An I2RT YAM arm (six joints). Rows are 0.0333 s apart.
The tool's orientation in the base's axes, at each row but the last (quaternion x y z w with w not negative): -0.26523 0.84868 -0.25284 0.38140; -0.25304 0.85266 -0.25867 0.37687; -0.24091 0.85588 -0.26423 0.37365; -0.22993 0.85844 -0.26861 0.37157; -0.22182 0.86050 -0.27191 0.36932; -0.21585 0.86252 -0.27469 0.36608; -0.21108 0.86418 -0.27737 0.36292; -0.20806 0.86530 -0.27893 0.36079; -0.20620 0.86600 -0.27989 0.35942
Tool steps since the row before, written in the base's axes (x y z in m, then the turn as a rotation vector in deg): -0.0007 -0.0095 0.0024 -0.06 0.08 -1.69; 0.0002 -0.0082 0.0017 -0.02 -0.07 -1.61; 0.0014 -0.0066 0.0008 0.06 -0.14 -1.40; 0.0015 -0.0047 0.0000 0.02 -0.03 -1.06; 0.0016 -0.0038 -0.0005 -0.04 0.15 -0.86; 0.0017 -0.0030 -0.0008 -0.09 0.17 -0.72; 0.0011 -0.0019 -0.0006 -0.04 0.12 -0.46; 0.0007 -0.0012 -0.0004 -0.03 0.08 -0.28; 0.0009 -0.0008 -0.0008 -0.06 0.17 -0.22
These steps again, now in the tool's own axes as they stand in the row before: 0.0053 -0.0083 0.0002 0.85 1.14 0.92; 0.0041 -0.0072 0.0012 0.88 0.97 0.94; 0.0028 -0.0057 0.0024 0.77 0.77 0.90; 0.0019 -0.0038 0.0025 0.55 0.64 0.64; 0.0015 -0.0028 0.0027 0.38 0.66 0.42; 0.0010 -0.0021 0.0027 0.33 0.60 0.30; 0.0007 -0.0012 0.0018 0.19 0.39 0.20; 0.0004 -0.0008 0.0012 0.12 0.24 0.11; 0.0003 -0.0002 0.0014 0.06 0.28 0.03
